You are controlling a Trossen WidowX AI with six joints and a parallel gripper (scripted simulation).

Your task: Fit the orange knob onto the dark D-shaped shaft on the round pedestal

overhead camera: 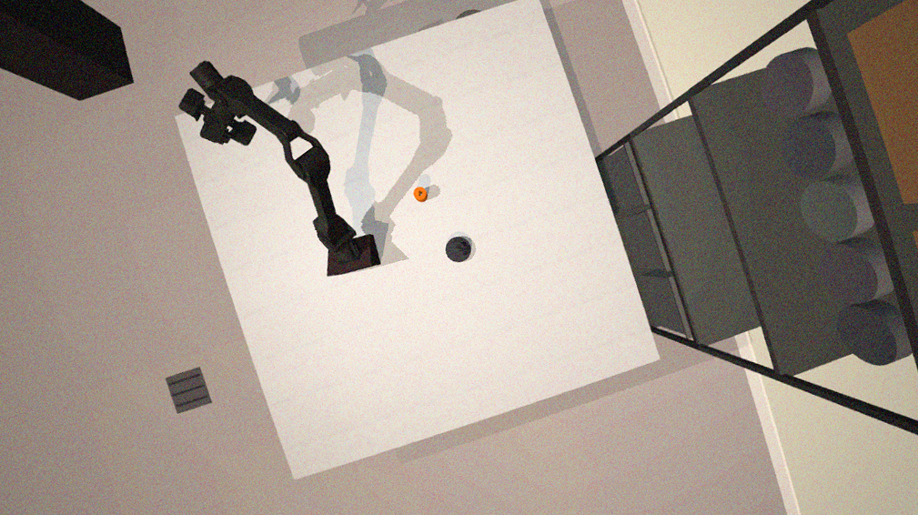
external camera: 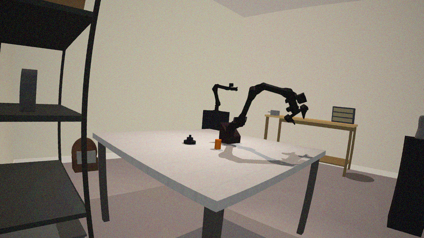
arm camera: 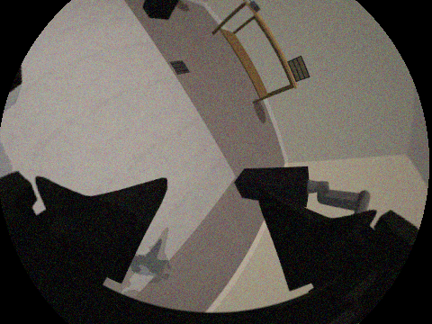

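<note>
The orange knob lies 510 mm ahead of my gripper tip, 320 mm to the right of it and 180 mm below it. The rest, counted from my gripper tip: dark round pedestal: 580 mm ahead, 530 mm to the right, 180 mm below.
</note>
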